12 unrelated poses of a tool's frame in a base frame.
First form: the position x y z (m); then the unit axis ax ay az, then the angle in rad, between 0 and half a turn.
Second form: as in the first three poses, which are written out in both.
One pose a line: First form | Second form
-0.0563, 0.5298, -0.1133, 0.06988, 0.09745, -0.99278, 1.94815 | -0.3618, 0.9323, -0.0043, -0.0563; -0.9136, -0.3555, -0.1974, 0.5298; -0.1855, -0.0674, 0.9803, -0.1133; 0, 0, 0, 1
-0.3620, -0.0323, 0.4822, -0.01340, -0.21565, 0.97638, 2.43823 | -0.7624, -0.6264, -0.1625, -0.3620; 0.6366, -0.6807, -0.3625, -0.0323; 0.1164, -0.3798, 0.9177, 0.4822; 0, 0, 0, 1
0.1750, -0.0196, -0.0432, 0.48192, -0.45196, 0.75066, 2.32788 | -0.2951, -0.9130, 0.2817, 0.1750; 0.1782, -0.3422, -0.9226, -0.0196; 0.9387, -0.2220, 0.2637, -0.0432; 0, 0, 0, 1
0.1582, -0.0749, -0.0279, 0.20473, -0.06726, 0.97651, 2.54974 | -0.7532, -0.5700, 0.3283, 0.1582; 0.5196, -0.8216, -0.2344, -0.0749; 0.4034, -0.0060, 0.9150, -0.0279; 0, 0, 0, 1
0.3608, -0.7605, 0.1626, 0.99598, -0.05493, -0.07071, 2.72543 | 0.9846, -0.0762, -0.1570, 0.3608; -0.1333, -0.9089, -0.3952, -0.7605; -0.1126, 0.4101, -0.9051, 0.1626; 0, 0, 0, 1
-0.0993, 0.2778, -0.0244, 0.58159, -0.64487, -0.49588, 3.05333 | -0.3209, -0.7049, -0.6325, -0.0993; -0.7923, -0.1660, 0.5870, 0.2778; -0.5188, 0.6896, -0.5053, -0.0244; 0, 0, 0, 1
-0.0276, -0.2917, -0.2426, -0.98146, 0.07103, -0.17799, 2.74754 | 0.9294, -0.0657, 0.3633, -0.0276; -0.2024, -0.9137, 0.3525, -0.2917; 0.3087, -0.4011, -0.8624, -0.2426; 0, 0, 0, 1
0.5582, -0.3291, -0.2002, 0.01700, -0.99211, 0.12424, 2.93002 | -0.9771, -0.0594, -0.2042, 0.5582; -0.0073, 0.9689, -0.2473, -0.3291; 0.2125, -0.2402, -0.9472, -0.2002; 0, 0, 0, 1
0.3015, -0.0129, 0.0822, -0.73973, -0.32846, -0.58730, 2.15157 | 0.2988, 0.8673, 0.3982, 0.3015; -0.1147, -0.3816, 0.9172, -0.0129; 0.9474, -0.3197, -0.0145, 0.0822; 0, 0, 0, 1
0.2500, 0.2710, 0.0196, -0.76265, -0.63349, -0.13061, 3.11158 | 0.1635, 0.9700, 0.1802, 0.2500; 0.9621, -0.1971, 0.1883, 0.2710; 0.2182, 0.1426, -0.9654, 0.0196; 0, 0, 0, 1
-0.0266, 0.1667, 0.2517, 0.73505, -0.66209, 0.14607, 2.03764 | 0.3334, -0.8361, -0.4355, -0.0266; -0.5753, 0.1856, -0.7966, 0.1667; 0.7469, 0.5162, -0.4191, 0.2517; 0, 0, 0, 1
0.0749, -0.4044, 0.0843, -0.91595, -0.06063, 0.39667, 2.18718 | 0.7459, -0.2360, -0.6228, 0.0749; 0.4113, -0.5723, 0.7094, -0.4044; -0.5239, -0.7854, -0.3298, 0.0843; 0, 0, 0, 1
